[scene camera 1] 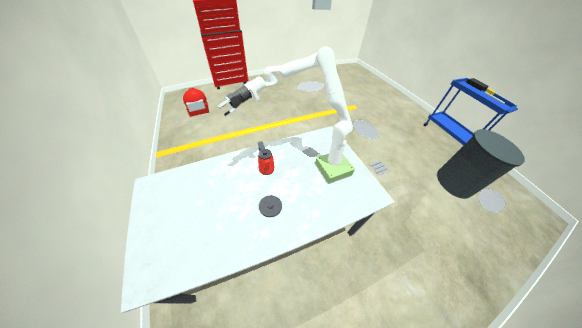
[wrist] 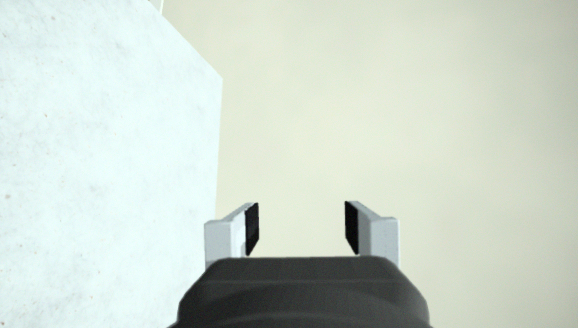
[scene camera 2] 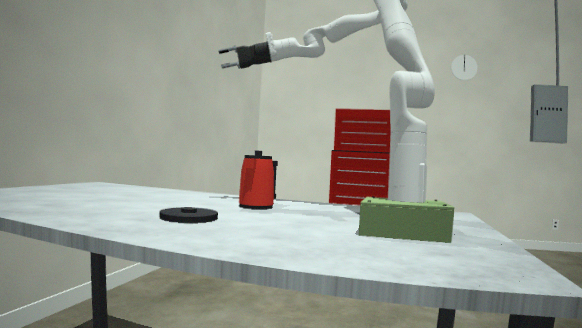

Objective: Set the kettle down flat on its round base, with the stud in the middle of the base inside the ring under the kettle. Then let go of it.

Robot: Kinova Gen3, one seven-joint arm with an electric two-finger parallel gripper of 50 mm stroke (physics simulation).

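Note:
A red kettle (scene camera 1: 266, 165) (scene camera 2: 257, 182) with a black lid and black handle stands upright on the table, apart from the base. Its underside and the ring there are hidden. The round black base (scene camera 1: 265, 212) (scene camera 2: 189, 217) lies flat on the table, with a small raised stud (scene camera 1: 270, 205) (scene camera 2: 189, 210) in its middle. My gripper (scene camera 1: 224, 109) (scene camera 2: 227, 58) (wrist: 301, 220) is open and empty, high above the table's level and well above the kettle. Neither the kettle nor the base shows in the wrist view.
The table (scene camera 1: 165, 240) (scene camera 2: 300, 255) (wrist: 100, 150) carries the arm's green mounting block (scene camera 1: 334, 173) (scene camera 2: 406, 222) at its right part. A red tool cabinet (scene camera 1: 226, 55) (scene camera 2: 360, 172) stands behind. A dark barrel (scene camera 1: 475, 165) and a blue cart (scene camera 1: 487, 100) stand on the floor at the right.

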